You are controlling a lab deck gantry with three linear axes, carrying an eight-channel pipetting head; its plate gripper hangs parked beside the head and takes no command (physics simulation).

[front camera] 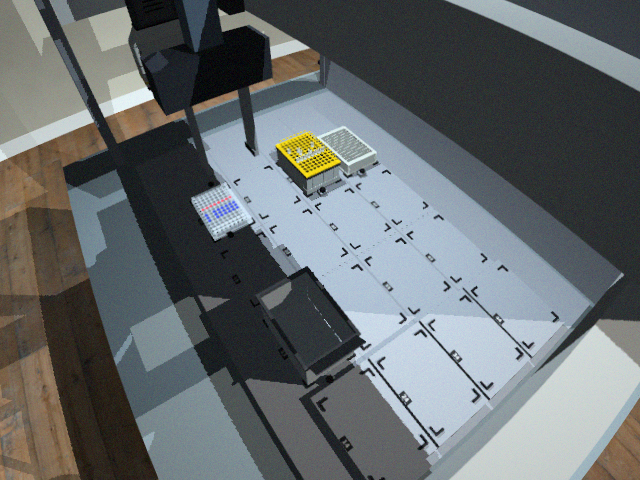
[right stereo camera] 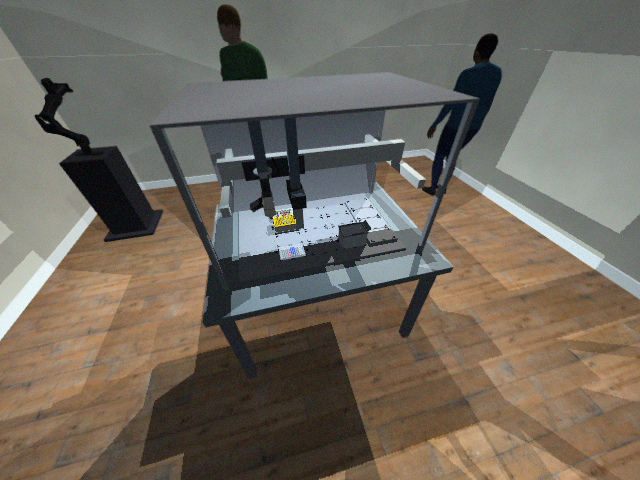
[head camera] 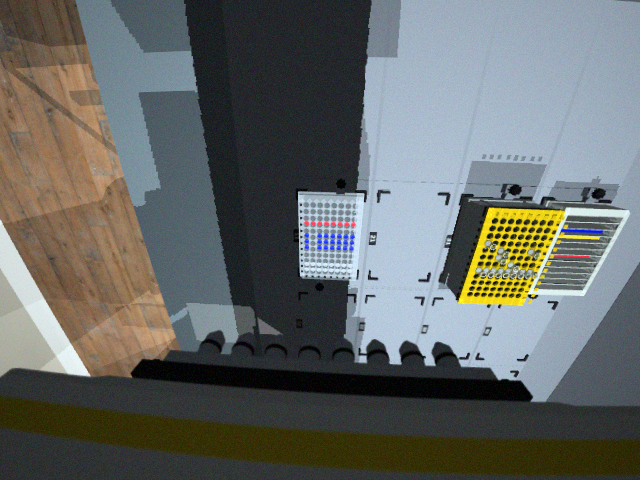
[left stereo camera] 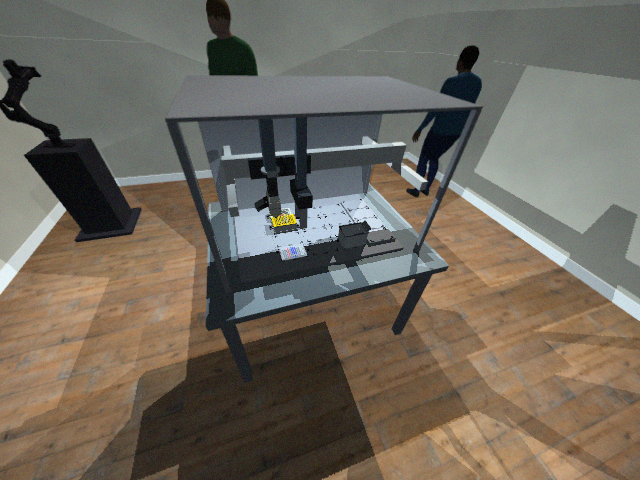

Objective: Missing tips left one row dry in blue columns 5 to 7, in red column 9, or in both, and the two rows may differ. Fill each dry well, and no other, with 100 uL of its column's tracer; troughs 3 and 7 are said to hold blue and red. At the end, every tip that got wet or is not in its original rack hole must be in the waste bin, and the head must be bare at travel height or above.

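The white well plate [front camera: 224,225] [head camera: 330,262] [left stereo camera: 293,252] stands near the deck front. In the head view its three blue columns share one gap, in the second row from the left; the red column shows no gap. The yellow tip rack [front camera: 323,181] [head camera: 496,301] holds scattered tips and a line of tips. Behind it, the trough rack [front camera: 362,162] [head camera: 599,211] shows blue, yellow and red strips. The waste bin [front camera: 330,362] [right stereo camera: 353,237] is dark. The pipetting head's nozzles [head camera: 309,352] look bare. The parked plate gripper [front camera: 230,166] hangs open and empty between plate and tip rack.
The gantry beam [left stereo camera: 346,156] [right stereo camera: 346,153] crosses the deck behind the head. Small dark knobs [front camera: 230,234] [head camera: 319,286] stand beside the plate. A black robot arm stands on a pedestal [left stereo camera: 85,186] at the left, and two people stand behind the enclosure.
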